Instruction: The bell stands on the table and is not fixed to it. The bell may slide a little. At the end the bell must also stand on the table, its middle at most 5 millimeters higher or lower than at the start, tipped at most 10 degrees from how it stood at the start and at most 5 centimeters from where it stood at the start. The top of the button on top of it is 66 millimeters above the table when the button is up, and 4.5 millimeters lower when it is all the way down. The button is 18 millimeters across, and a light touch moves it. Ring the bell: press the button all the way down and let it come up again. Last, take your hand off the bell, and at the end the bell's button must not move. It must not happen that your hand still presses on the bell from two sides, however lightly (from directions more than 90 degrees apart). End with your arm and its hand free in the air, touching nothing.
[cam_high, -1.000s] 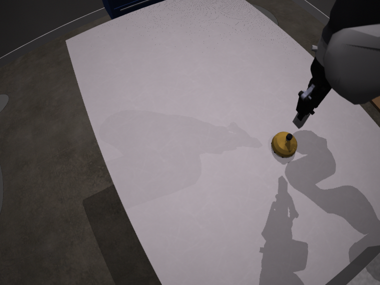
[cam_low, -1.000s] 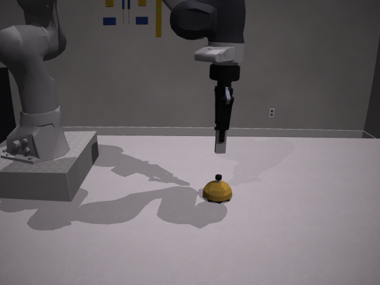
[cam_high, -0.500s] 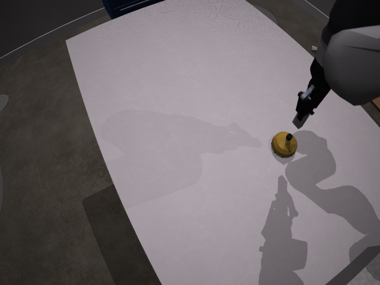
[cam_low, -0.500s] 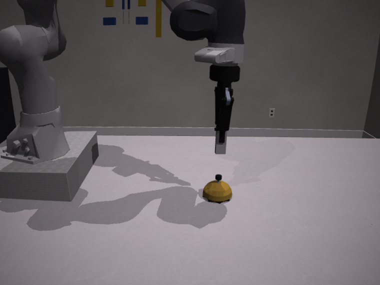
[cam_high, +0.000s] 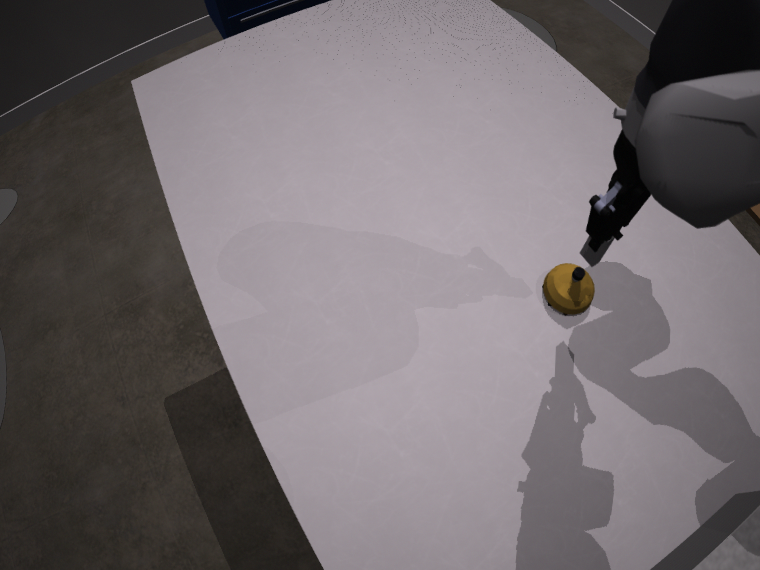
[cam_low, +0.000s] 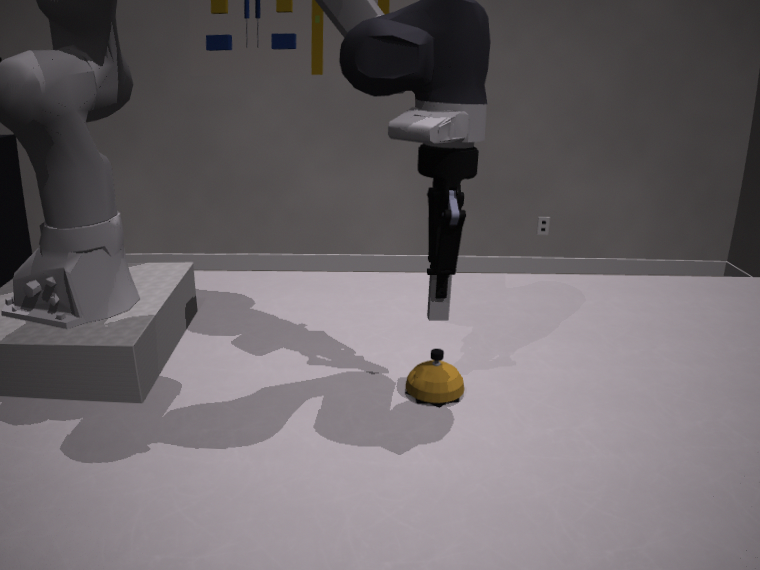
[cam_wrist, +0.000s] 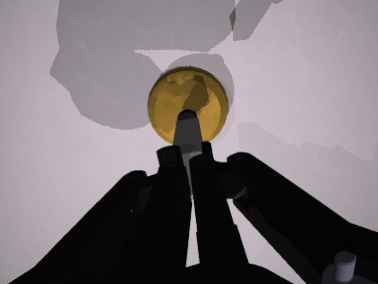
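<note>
Right now my hand is 90 mm above the black button. From my hand the other things lie so: bell 110 mm below.
</note>
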